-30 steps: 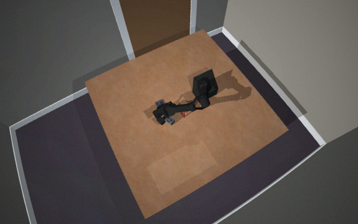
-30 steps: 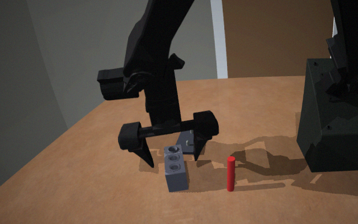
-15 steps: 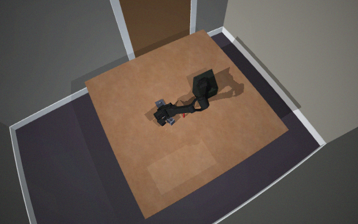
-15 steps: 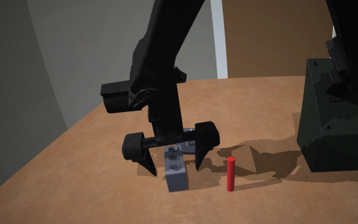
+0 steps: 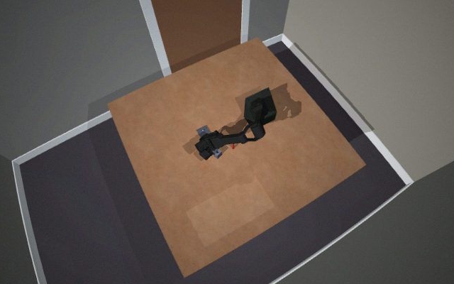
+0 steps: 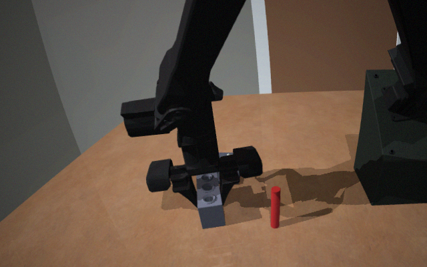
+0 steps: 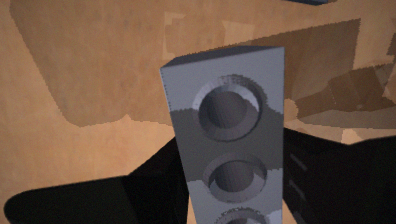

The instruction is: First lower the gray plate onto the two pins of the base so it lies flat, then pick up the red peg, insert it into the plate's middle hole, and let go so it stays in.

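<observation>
Right now my gripper tip is 140 mm to the left of the base and 20 mm past it. The rest, counted from my gripper tip: gray plate: 30 mm above; red peg: 110 mm behind, 40 mm to the left, 30 mm above.
</observation>
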